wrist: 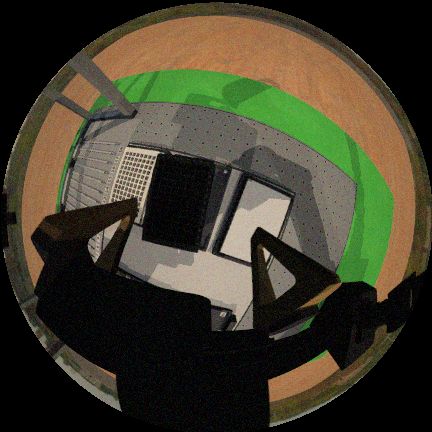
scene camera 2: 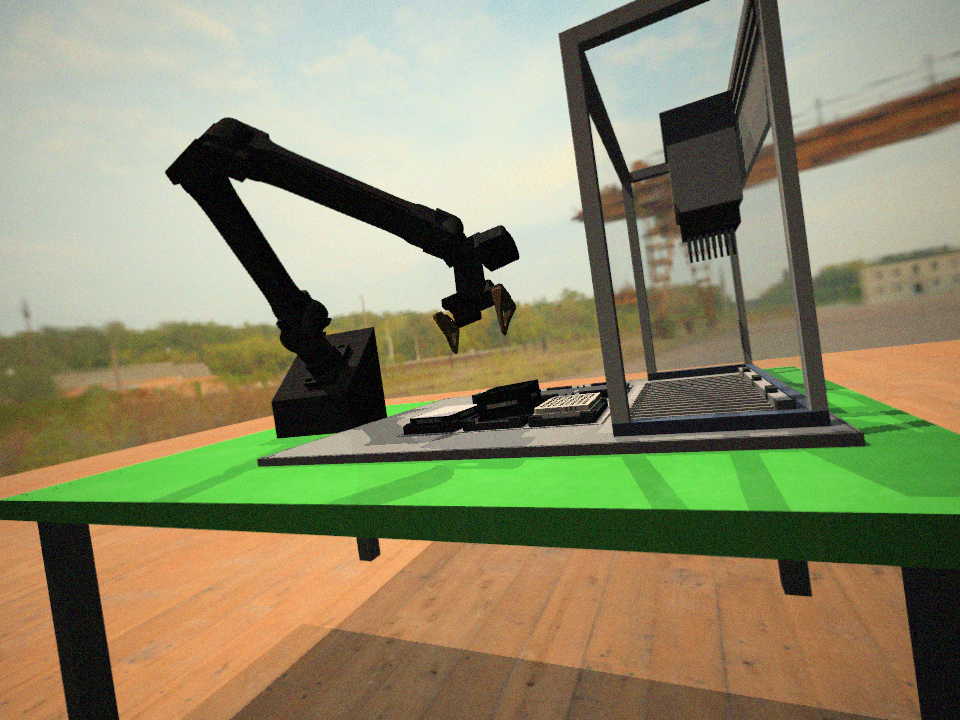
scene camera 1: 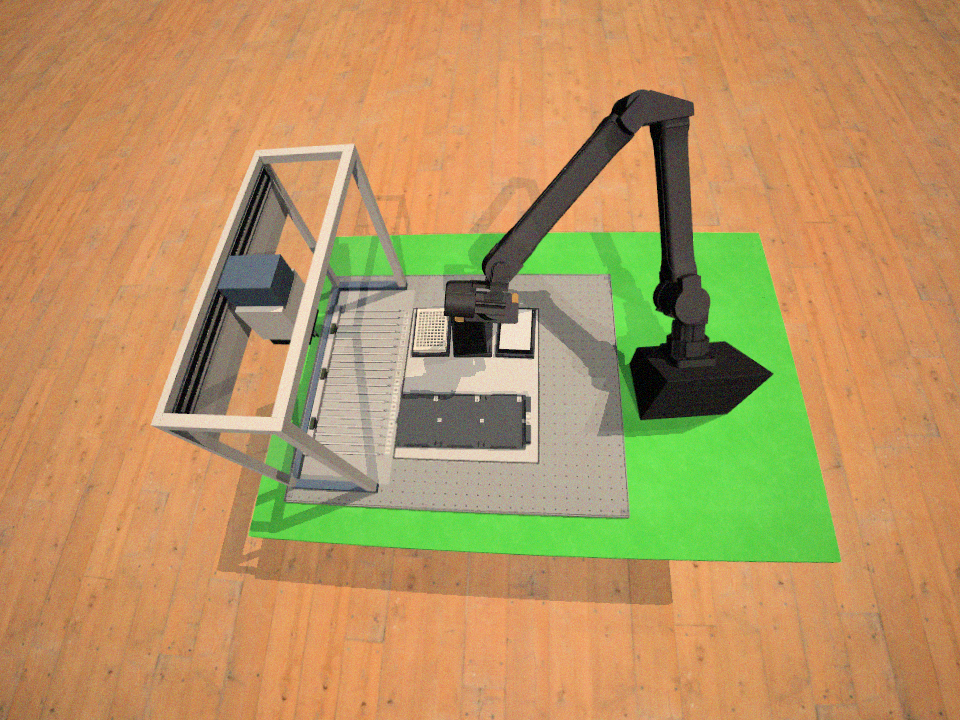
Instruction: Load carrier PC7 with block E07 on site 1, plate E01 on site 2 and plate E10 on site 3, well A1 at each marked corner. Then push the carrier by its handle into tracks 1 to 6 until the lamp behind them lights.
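Places are measured from the arm's base along level axes (x ahead, y right, z down), in metres.
Pixels of known places: gripper, fingertip midpoint: (wrist: 196,219) (scene camera 2: 478,343); arm's base, link origin: (wrist: 364,321) (scene camera 2: 329,367) (scene camera 1: 686,357).
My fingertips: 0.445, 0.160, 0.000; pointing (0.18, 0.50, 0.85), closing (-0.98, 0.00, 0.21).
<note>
For each thing: its top centre in the pictures, then the offset to it from my fingertips, as dx, dy, dz. Level surfaces: height alone.
- tall black block, top centre: (wrist: 173,200) (scene camera 2: 508,385) (scene camera 1: 467,323) +0.045, +0.008, +0.078
- plain white-topped plate, top centre: (wrist: 257,224) (scene camera 2: 447,410) (scene camera 1: 515,328) -0.077, +0.003, +0.112
- dark carrier, top centre: (scene camera 2: 549,384) (scene camera 1: 461,417) +0.066, -0.231, +0.108
- perforated grey board, surface height: dz +0.138
My gripper (scene camera 1: 486,310) (scene camera 2: 480,342) (wrist: 196,219) is open and empty, its fingers pointing down, high above the row of labware. A tall black block (scene camera 1: 471,341) (scene camera 2: 506,399) (wrist: 180,200) stands in the row's middle holder. A white plate with a grid of wells (scene camera 1: 430,330) (scene camera 2: 569,404) (wrist: 134,172) sits on the track side of it, and a plain white-topped plate (scene camera 1: 517,330) (scene camera 2: 442,416) (wrist: 262,210) on the arm side. The dark carrier (scene camera 1: 461,422) lies flat with no labware on it, its handle end facing the arm. Labels and marked corners are too small to read.
The grooved track deck (scene camera 1: 360,372) (scene camera 2: 697,399) (wrist: 92,175) lies beyond the carrier, with small dark blocks along its back edge. A tall gantry frame (scene camera 1: 317,286) (scene camera 2: 597,232) stands over it, carrying a pipetting head (scene camera 1: 259,280) (scene camera 2: 701,166). A perforated grey board (scene camera 1: 581,465) lies beneath.
</note>
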